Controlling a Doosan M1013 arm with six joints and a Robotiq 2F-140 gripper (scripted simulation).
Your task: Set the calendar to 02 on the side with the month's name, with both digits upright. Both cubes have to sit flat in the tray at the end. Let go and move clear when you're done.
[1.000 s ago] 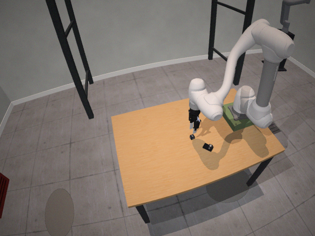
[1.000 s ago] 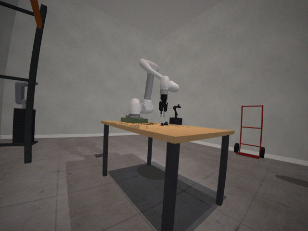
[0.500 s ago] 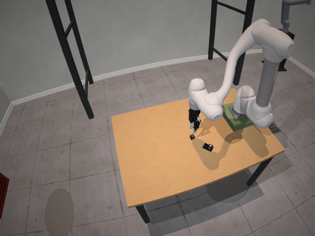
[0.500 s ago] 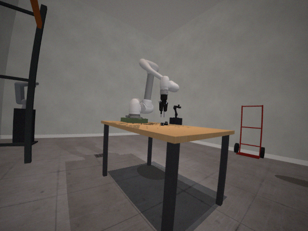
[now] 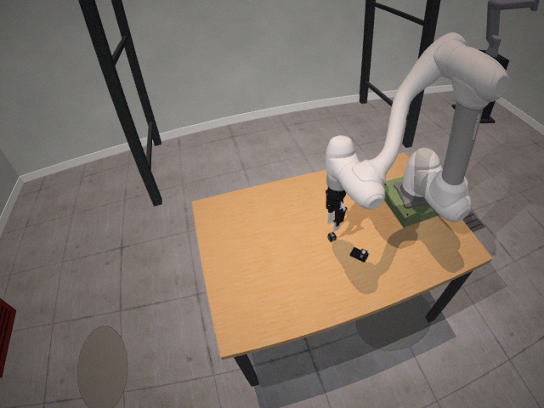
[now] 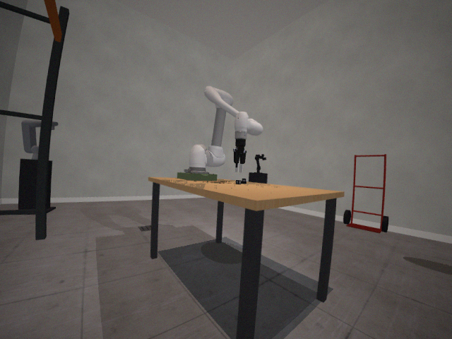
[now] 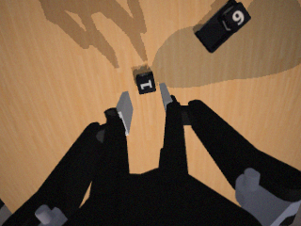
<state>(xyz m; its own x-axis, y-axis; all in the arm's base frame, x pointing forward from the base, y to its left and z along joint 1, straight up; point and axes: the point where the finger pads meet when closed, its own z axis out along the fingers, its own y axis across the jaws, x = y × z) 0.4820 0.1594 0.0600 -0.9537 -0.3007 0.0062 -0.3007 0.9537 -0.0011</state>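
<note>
My gripper is now 110 mm above the black number cube.
</note>
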